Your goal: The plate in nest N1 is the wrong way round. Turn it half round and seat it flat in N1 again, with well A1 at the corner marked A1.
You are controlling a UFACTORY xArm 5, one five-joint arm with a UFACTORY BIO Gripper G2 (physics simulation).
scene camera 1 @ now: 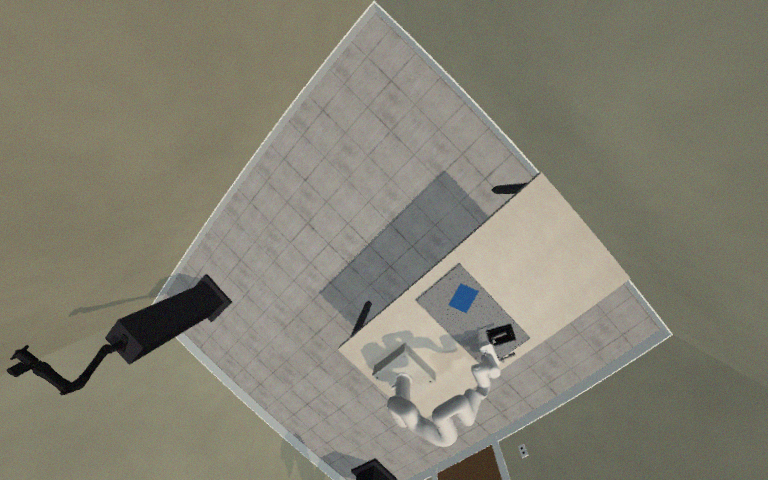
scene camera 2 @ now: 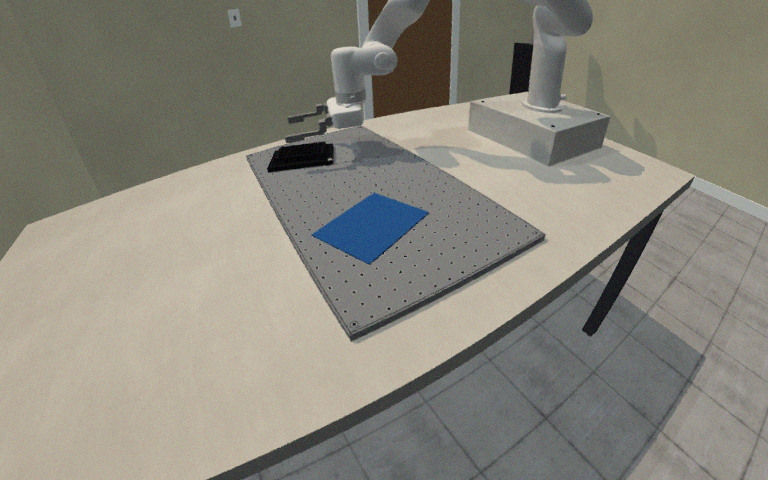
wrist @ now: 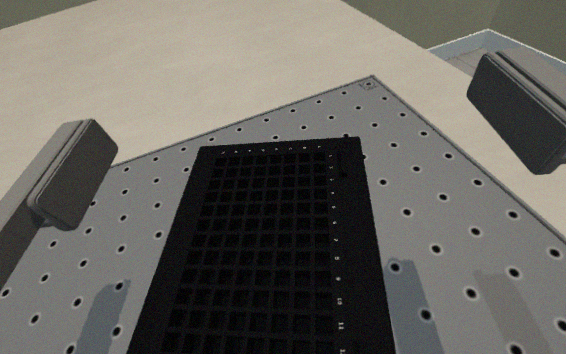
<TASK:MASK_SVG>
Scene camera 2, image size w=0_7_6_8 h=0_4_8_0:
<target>black well plate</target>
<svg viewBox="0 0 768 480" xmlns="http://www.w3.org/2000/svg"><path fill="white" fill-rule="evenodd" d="M327 146L325 142L280 147L274 163L284 164L316 160L322 157L326 158Z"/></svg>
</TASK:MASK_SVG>
